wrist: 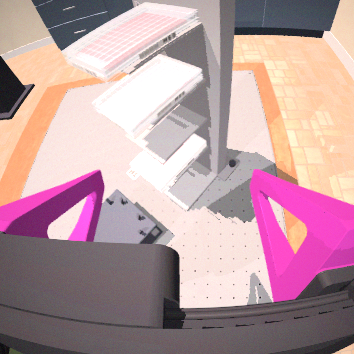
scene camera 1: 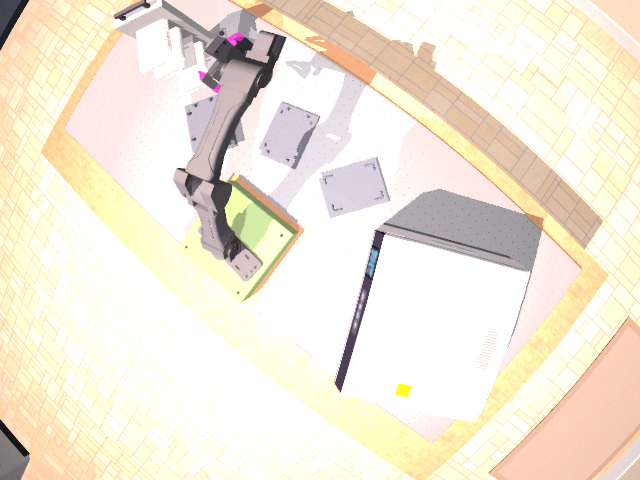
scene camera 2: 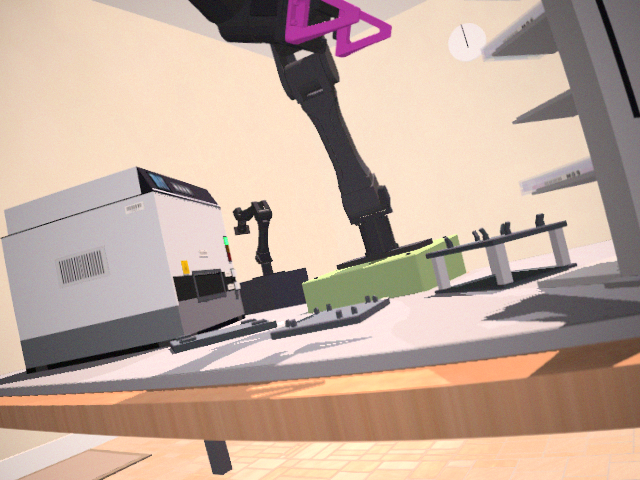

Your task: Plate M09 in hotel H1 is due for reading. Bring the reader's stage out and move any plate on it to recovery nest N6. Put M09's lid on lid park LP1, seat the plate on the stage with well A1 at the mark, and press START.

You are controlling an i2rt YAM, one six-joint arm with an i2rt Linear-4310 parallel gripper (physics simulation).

Observation:
My gripper (scene camera 2: 376, 23) is open, with nothing in its grasp. I also see a grey hotel post (wrist: 210, 47).
My gripper is seen too in the wrist view (wrist: 176, 177).

